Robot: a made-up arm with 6 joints. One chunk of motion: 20 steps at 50 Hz.
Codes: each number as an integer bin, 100 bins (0 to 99) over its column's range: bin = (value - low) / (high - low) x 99, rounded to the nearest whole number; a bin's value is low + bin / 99 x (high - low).
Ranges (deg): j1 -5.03..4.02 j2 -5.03..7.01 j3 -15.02..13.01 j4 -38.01..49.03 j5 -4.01..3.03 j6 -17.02..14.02
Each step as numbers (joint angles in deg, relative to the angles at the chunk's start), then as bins.
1 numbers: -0.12 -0.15 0.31 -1.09 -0.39 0.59
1 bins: 54 40 54 42 51 56
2 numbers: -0.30 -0.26 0.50 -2.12 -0.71 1.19
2 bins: 52 39 55 41 46 58
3 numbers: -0.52 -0.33 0.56 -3.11 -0.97 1.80
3 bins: 49 39 55 40 43 60
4 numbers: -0.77 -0.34 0.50 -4.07 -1.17 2.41
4 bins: 47 39 55 39 40 62
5 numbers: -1.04 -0.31 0.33 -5.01 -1.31 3.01
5 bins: 44 39 54 38 38 64
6 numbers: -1.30 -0.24 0.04 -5.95 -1.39 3.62
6 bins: 41 39 53 36 37 66
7 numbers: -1.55 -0.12 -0.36 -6.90 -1.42 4.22
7 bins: 38 40 52 35 36 68
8 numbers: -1.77 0.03 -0.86 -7.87 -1.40 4.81
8 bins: 36 42 50 34 37 70
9 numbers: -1.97 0.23 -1.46 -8.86 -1.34 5.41
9 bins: 33 43 48 33 38 72
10 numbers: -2.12 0.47 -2.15 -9.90 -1.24 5.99
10 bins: 32 45 45 32 39 73
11 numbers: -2.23 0.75 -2.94 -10.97 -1.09 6.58
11 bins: 31 48 43 31 41 75
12 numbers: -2.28 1.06 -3.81 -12.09 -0.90 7.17
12 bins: 30 50 40 29 44 77
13 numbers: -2.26 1.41 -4.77 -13.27 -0.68 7.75
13 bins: 30 53 36 28 47 79
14 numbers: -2.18 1.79 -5.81 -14.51 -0.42 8.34
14 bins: 31 56 33 27 50 81
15 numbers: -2.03 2.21 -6.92 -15.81 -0.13 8.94
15 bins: 33 60 29 25 55 83
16 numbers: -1.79 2.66 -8.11 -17.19 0.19 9.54
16 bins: 35 63 24 24 59 85
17 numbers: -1.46 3.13 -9.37 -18.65 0.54 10.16
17 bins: 39 67 20 22 64 87
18 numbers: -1.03 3.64 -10.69 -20.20 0.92 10.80
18 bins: 44 71 15 20 69 89
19 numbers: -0.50 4.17 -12.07 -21.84 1.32 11.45
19 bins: 50 76 10 18 75 91
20 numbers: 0.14 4.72 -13.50 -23.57 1.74 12.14
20 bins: 57 80 5 16 81 93
